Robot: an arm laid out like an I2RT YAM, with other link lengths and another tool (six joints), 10 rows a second.
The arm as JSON. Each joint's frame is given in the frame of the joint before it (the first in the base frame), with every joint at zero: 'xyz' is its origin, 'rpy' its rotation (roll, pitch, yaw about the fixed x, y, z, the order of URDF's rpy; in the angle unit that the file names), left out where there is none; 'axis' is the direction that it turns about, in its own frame. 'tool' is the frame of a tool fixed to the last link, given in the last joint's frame.
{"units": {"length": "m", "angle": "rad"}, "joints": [
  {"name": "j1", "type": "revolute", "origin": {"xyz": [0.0, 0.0, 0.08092]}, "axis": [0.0, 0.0, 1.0]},
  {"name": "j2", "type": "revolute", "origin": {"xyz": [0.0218, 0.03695, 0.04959]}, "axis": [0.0, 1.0, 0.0]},
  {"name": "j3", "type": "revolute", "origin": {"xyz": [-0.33, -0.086, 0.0]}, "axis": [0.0, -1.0, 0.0]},
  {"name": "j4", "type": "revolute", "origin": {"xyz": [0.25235, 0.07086, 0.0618]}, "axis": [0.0, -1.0, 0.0]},
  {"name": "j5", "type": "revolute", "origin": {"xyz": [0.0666, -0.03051, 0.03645]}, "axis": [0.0, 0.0, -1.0]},
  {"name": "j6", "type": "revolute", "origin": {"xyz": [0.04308, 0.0, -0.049]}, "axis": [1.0, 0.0, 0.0]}
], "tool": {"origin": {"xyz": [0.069, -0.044, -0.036], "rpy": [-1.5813, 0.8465, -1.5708]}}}
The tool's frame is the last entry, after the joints.
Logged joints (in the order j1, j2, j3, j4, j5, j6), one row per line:
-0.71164 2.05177 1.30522 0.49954 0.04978 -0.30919
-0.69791 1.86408 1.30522 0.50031 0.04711 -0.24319
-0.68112 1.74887 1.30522 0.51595 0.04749 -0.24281
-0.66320 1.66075 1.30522 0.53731 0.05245 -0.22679
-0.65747 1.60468 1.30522 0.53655 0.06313 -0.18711
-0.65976 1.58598 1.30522 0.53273 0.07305 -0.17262
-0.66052 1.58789 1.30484 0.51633 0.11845 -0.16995
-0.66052 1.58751 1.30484 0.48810 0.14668 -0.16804
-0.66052 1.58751 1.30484 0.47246 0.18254 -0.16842
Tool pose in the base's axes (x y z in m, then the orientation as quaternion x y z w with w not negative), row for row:
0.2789 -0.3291 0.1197 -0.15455 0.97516 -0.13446 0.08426
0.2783 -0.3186 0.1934 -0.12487 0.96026 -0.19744 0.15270
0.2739 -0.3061 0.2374 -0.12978 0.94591 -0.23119 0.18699
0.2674 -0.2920 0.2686 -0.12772 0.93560 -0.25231 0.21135
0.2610 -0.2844 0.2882 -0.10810 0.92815 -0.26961 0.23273
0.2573 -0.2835 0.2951 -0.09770 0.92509 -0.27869 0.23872
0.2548 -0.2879 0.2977 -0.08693 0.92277 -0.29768 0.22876
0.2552 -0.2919 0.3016 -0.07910 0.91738 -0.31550 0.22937
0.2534 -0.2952 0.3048 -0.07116 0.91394 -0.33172 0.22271
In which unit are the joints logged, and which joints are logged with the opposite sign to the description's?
The joints are logged in radians. Opposite sign: j4.
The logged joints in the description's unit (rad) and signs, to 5 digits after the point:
-0.71164 2.05177 1.30522 -0.49954 0.04978 -0.30919
-0.69791 1.86408 1.30522 -0.50031 0.04711 -0.24319
-0.68112 1.74887 1.30522 -0.51595 0.04749 -0.24281
-0.66320 1.66075 1.30522 -0.53731 0.05245 -0.22679
-0.65747 1.60468 1.30522 -0.53655 0.06313 -0.18711
-0.65976 1.58598 1.30522 -0.53273 0.07305 -0.17262
-0.66052 1.58789 1.30484 -0.51633 0.11845 -0.16995
-0.66052 1.58751 1.30484 -0.48810 0.14668 -0.16804
-0.66052 1.58751 1.30484 -0.47246 0.18254 -0.16842

